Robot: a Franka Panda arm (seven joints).
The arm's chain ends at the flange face. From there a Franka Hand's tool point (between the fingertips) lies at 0.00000 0.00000 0.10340 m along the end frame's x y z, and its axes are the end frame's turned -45 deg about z.
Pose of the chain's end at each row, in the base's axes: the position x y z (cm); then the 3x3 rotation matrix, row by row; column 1 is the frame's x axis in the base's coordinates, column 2 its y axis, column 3 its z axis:
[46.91 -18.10 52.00], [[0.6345 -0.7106 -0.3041], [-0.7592 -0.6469 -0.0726], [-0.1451 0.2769 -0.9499]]
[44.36 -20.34 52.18], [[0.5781 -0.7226 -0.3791], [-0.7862 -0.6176 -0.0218], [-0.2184 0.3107 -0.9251]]
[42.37 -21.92 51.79], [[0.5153 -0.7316 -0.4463], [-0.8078 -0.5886 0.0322], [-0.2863 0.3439 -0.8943]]
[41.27 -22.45 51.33], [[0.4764 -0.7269 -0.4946], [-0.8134 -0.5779 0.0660], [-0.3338 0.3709 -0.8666]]
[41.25 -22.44 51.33], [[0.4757 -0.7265 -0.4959], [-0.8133 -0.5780 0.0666], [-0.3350 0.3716 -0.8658]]
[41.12 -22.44 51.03], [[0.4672 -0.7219 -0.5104], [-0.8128 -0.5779 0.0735], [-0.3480 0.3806 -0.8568]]
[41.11 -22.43 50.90], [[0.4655 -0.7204 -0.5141], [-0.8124 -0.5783 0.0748], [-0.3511 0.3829 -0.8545]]
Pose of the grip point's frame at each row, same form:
[43.77 -18.85 42.18], [[0.9511 -0.0538 -0.3041], [-0.0794 -0.9943 -0.0726], [-0.2984 0.0932 -0.9499]]
[40.44 -20.57 42.61], [[0.9197 -0.1022 -0.3791], [-0.1192 -0.9926 -0.0218], [-0.3741 0.0653 -0.9251]]
[37.76 -21.59 42.54], [[0.8817 -0.1529 -0.4463], [-0.1550 -0.9874 0.0322], [-0.4456 0.0407 -0.8943]]
[36.16 -21.77 42.37], [[0.8509 -0.1771 -0.4946], [-0.1665 -0.9838 0.0660], [-0.4983 0.0262 -0.8666]]
[36.12 -21.75 42.38], [[0.8501 -0.1773 -0.4959], [-0.1664 -0.9838 0.0666], [-0.4996 0.0259 -0.8658]]
[35.84 -21.68 42.17], [[0.8408 -0.1801 -0.5104], [-0.1661 -0.9834 0.0735], [-0.5152 0.0231 -0.8568]]
[35.79 -21.66 42.06], [[0.8386 -0.1802 -0.5141], [-0.1655 -0.9834 0.0748], [-0.5190 0.0225 -0.8545]]

